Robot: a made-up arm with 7 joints.
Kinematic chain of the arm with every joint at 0, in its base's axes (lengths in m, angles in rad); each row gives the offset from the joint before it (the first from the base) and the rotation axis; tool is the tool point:
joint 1: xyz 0 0 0.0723 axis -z
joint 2: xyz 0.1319 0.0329 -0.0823 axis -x
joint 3: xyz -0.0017 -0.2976 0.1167 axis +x
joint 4: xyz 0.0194 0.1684 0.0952 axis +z
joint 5: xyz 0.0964 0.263 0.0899 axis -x
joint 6: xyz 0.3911 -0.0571 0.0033 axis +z
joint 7: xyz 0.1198 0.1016 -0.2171 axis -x
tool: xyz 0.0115 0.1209 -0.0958
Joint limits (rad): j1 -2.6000..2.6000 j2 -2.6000..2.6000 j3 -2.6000..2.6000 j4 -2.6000..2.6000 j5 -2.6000..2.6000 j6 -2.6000..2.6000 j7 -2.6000..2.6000
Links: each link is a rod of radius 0.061 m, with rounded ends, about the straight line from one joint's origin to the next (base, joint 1, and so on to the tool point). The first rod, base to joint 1, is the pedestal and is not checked.
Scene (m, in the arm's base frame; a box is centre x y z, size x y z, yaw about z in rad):
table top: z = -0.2
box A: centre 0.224 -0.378 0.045 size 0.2 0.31 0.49 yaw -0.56
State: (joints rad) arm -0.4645 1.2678 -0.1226 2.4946 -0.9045 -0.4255 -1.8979
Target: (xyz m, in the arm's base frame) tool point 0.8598 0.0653 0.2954
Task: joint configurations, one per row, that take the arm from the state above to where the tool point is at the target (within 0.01 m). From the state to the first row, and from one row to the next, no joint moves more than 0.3 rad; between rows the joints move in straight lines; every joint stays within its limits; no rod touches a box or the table.
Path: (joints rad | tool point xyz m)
1: -0.2215 1.1667 -0.0087 2.3617 -1.0135 -0.4441 -1.8766 | -0.6262 0.2042 0.0044
2: 0.0215 1.0655 0.1052 2.2288 -1.1226 -0.4626 -1.8553 | -0.5227 0.4334 0.0027
3: 0.2644 0.9644 0.2191 2.0959 -1.2316 -0.4812 -1.8340 | -0.3333 0.6245 0.0404
4: 0.5074 0.8633 0.3330 1.9630 -1.3407 -0.4998 -1.8127 | -0.0792 0.7335 0.1203
5: 0.6702 0.8373 0.4052 1.7112 -1.2258 -0.5181 -1.8367 | 0.2271 0.7366 0.1178
6: 0.8329 0.8113 0.4774 1.4594 -1.1109 -0.5364 -1.8607 | 0.5221 0.6157 0.1526
7: 0.9957 0.7853 0.5496 1.2076 -0.9960 -0.5547 -1.8847 | 0.7490 0.3801 0.2162
8: 1.1584 0.7592 0.6218 0.9557 -0.8812 -0.5730 -1.9087 | 0.8598 0.0653 0.2955

